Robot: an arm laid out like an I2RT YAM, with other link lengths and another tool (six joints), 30 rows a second.
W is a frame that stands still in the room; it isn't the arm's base.
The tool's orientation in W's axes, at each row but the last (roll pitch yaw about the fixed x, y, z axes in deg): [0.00, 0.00, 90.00]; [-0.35, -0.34, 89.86]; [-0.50, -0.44, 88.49]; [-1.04, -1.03, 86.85]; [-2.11, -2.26, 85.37]
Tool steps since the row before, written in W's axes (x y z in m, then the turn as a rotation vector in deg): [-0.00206, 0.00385, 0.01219, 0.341, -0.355, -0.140]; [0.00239, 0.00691, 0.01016, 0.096, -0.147, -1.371]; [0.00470, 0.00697, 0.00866, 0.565, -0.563, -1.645]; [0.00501, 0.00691, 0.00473, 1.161, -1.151, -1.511]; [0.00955, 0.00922, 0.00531, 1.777, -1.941, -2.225]
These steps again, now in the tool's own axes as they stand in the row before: [0.00385, 0.00206, 0.01219, -0.355, -0.341, -0.140]; [0.00698, -0.00243, 0.01010, -0.155, -0.088, -1.371]; [0.00716, -0.00459, 0.00857, -0.561, -0.565, -1.646]; [0.00726, -0.00471, 0.00452, -1.112, -1.195, -1.513]; [0.01016, -0.00895, 0.00459, -1.878, -1.847, -2.222]
